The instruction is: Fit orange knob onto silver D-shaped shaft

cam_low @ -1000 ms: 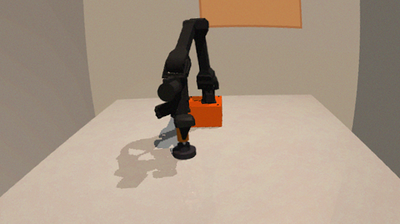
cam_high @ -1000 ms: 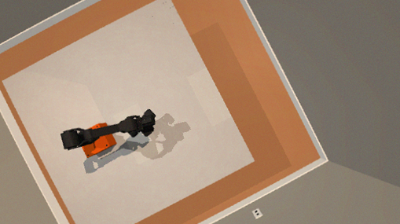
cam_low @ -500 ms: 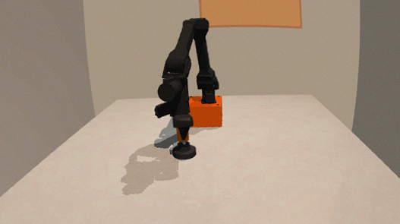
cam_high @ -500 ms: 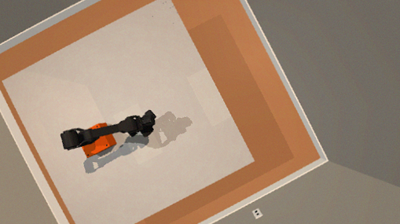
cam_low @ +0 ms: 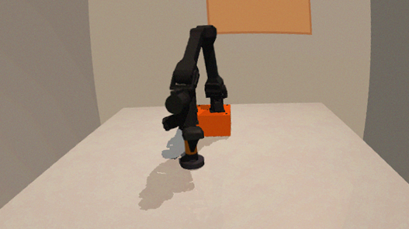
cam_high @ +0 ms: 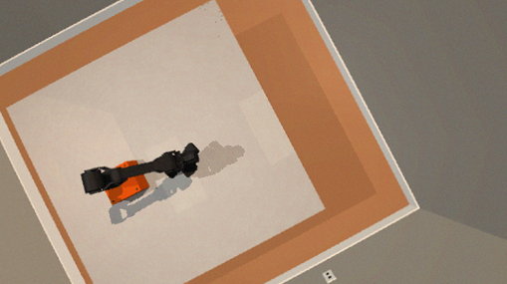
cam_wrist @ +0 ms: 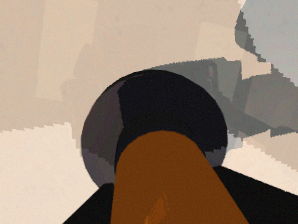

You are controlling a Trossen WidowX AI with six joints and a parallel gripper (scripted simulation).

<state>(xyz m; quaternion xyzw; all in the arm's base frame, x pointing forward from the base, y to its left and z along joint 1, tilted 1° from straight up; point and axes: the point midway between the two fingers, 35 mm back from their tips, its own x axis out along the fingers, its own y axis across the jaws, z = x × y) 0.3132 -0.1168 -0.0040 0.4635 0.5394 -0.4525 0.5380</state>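
My gripper tip is now 30 mm above the round dark pedestal. The rest, counted from my gripper tip: orange knob (30 mm above).
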